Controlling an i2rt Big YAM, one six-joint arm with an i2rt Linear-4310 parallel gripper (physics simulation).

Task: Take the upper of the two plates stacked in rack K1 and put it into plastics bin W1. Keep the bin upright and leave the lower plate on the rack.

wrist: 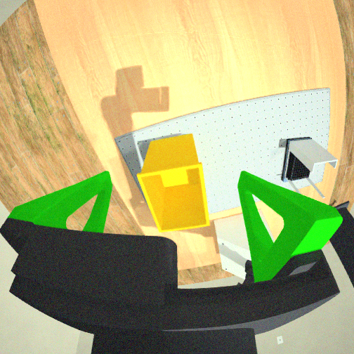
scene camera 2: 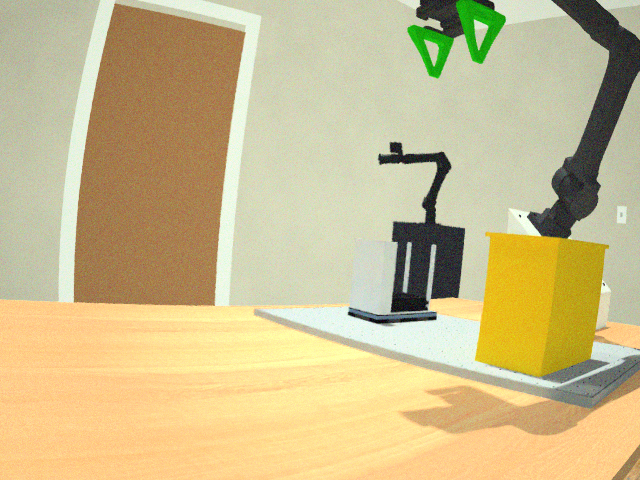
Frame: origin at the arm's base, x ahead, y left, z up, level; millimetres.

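Seen in the pictures: gripper, fingertip midpoint: [scene camera 2: 454,70]; arm's base at its link origin: [scene camera 2: 547,235].
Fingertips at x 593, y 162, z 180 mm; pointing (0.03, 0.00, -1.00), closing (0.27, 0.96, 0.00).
Observation:
Pixels of each thing's top centre, then the offset from my fingertips to it. "pt": a spot on its surface instead. Level surfaces: height alone.
- Yellow bin W1 at its top centre: [scene camera 2: 552,238] dx -195, dy +50, dz -197 mm
- Rack K1 at its top centre: [scene camera 2: 401,242] dx -278, dy -349, dz -224 mm
- grid-patterned plate surface at a spot on its surface: [scene camera 2: 409,303] pt dx -275, dy -306, dz -340 mm
- perforated pale board at its surface level: dz -376 mm
- wooden table at its surface level: dz -389 mm
Yellow bin W1 [scene camera 2: 519,304] [wrist: 172,200] stands upright on the board, its open top facing up, with no plate visible inside. Rack K1 [scene camera 2: 371,276] [wrist: 314,151], with a pale upright wall, slim posts and a dark base, stands at the board's other end. Dark, grid-patterned plate surface [scene camera 2: 409,303] [wrist: 299,167] shows low inside the rack; I cannot tell the upper plate from the lower one. My gripper [scene camera 2: 458,69] [wrist: 174,177] is open and empty, green fingers wide apart, high above the table near the bin and well away from the rack.
The perforated pale board [scene camera 2: 330,322] [wrist: 240,125] lies on the wooden table [scene camera 2: 155,387] [wrist: 200,50]. A white bracket [scene camera 2: 522,221] [wrist: 232,245] is near the arm's base, behind the bin. Another dark arm [scene camera 2: 436,180] stands on a dark cabinet [scene camera 2: 449,258] beyond the rack.

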